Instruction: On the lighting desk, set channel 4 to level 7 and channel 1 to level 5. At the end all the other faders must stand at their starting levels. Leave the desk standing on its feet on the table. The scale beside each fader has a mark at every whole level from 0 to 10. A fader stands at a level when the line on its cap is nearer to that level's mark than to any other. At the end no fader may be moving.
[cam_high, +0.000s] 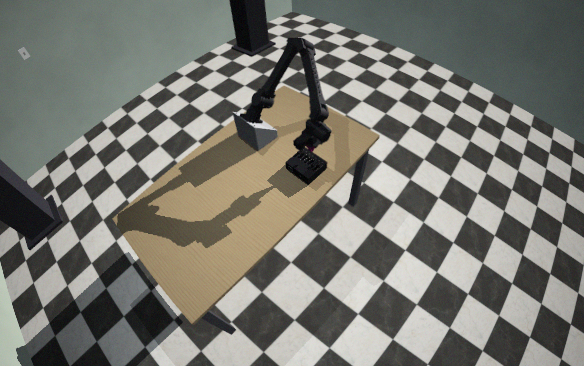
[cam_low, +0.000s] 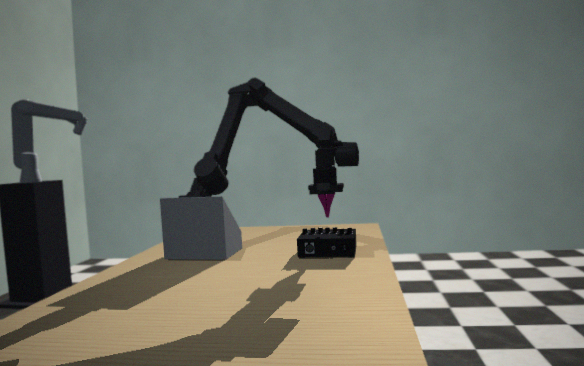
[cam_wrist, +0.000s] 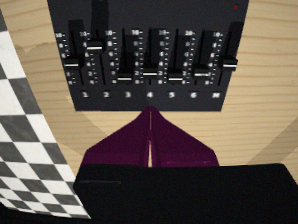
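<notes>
My hand is 40 mm above the channel 4 fader cap and 20 mm to the left of it. Round my hand: channel 1 fader cap: 70 mm ahead, 40 mm below, 30 mm to the right; then channel 2 fader cap: 40 mm to the right, 40 mm below, 40 mm ahead; then channel 3 fader cap: 40 mm below, 20 mm to the right, 20 mm ahead.
</notes>
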